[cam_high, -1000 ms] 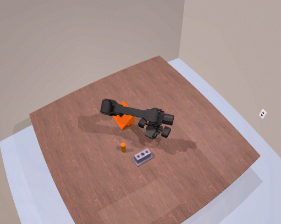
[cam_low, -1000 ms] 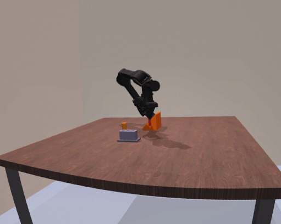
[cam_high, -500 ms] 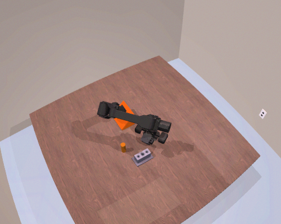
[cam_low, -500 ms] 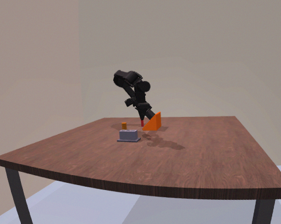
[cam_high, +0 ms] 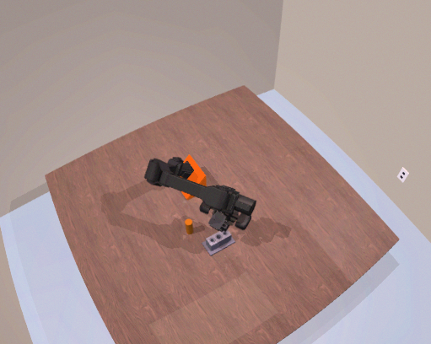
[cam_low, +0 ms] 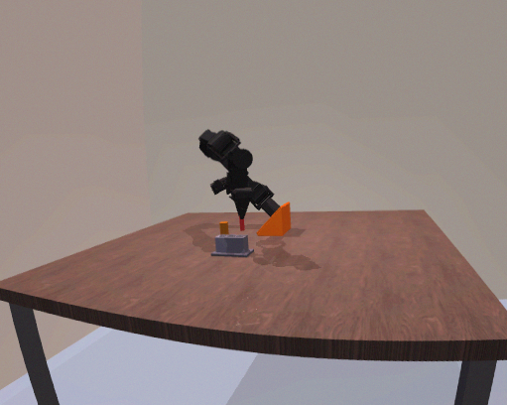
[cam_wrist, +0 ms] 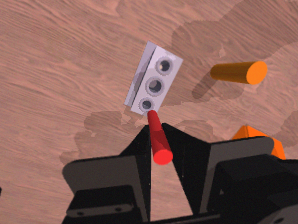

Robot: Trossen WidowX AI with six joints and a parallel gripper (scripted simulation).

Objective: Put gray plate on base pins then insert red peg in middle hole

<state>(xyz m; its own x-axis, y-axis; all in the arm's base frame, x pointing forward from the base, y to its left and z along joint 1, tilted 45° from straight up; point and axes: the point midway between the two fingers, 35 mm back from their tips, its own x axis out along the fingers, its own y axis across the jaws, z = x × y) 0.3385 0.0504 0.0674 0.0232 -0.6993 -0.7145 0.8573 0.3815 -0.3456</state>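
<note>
Right now the gray plate is 1 cm ahead of my gripper tip, 3 cm to the right of it and 7 cm below it. Round my gripper tip: red peg right at my gripper tip; then base 1 cm ahead, 3 cm to the right, 10 cm below; then orange cylinder 10 cm behind, 11 cm to the right, 7 cm below.
</note>
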